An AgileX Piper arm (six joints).
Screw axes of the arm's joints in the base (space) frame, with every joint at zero. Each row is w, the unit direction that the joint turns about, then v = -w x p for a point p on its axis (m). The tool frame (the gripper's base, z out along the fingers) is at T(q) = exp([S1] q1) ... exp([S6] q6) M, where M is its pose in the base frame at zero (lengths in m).
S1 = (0, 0, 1, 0.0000, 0.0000, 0.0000)
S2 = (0, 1, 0, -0.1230, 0.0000, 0.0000)
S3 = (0, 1, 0, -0.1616, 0.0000, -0.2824)
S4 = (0.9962, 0, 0.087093, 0.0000, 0.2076, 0.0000)
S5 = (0, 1, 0, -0.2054, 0.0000, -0.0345)
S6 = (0.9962, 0, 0.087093, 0.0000, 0.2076, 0.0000)
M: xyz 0.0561 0.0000 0.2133 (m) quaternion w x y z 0.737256 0 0.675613 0
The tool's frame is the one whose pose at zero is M.
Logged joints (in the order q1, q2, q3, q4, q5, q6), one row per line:
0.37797 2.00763 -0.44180 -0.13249 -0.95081 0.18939
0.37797 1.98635 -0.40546 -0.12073 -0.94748 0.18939
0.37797 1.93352 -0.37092 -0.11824 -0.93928 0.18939
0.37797 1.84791 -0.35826 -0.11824 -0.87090 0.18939
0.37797 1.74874 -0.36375 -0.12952 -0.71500 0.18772
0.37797 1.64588 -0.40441 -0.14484 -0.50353 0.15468
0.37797 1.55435 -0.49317 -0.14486 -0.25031 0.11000
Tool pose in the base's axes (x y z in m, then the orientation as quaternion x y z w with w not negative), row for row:
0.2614 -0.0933 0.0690 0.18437 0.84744 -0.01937 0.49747
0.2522 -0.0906 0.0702 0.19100 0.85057 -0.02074 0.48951
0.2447 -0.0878 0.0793 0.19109 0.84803 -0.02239 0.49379
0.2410 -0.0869 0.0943 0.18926 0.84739 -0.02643 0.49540
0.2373 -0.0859 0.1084 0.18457 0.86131 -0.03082 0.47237
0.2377 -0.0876 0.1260 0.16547 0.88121 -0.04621 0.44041
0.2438 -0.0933 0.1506 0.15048 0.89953 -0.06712 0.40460
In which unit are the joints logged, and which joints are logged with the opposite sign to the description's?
The joints are logged in radians. Opposite sign: q1.
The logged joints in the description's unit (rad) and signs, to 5 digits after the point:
-0.37797 2.00763 -0.44180 -0.13249 -0.95081 0.18939
-0.37797 1.98635 -0.40546 -0.12073 -0.94748 0.18939
-0.37797 1.93352 -0.37092 -0.11824 -0.93928 0.18939
-0.37797 1.84791 -0.35826 -0.11824 -0.87090 0.18939
-0.37797 1.74874 -0.36375 -0.12952 -0.71500 0.18772
-0.37797 1.64588 -0.40441 -0.14484 -0.50353 0.15468
-0.37797 1.55435 -0.49317 -0.14486 -0.25031 0.11000

